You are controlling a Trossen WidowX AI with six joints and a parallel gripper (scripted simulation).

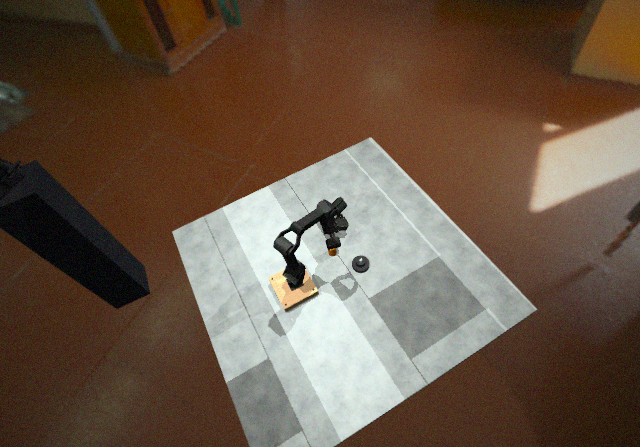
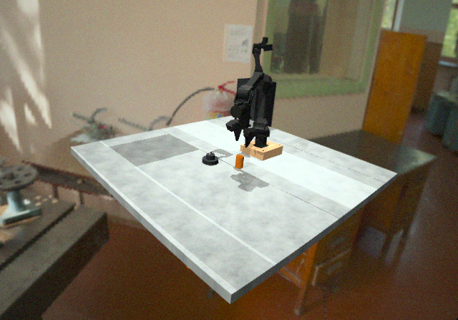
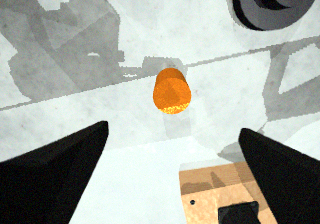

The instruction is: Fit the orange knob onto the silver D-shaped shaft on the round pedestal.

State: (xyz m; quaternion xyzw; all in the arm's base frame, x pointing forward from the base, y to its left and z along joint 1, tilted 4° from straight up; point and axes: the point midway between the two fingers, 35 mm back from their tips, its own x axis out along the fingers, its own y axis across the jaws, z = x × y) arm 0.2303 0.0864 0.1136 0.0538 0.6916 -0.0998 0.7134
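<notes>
The orange knob lies 8 cm below my gripper tip. From my gripper tip the other things lie so: dark round pedestal: 9 cm ahead, 13 cm to the right, 9 cm below.
</notes>
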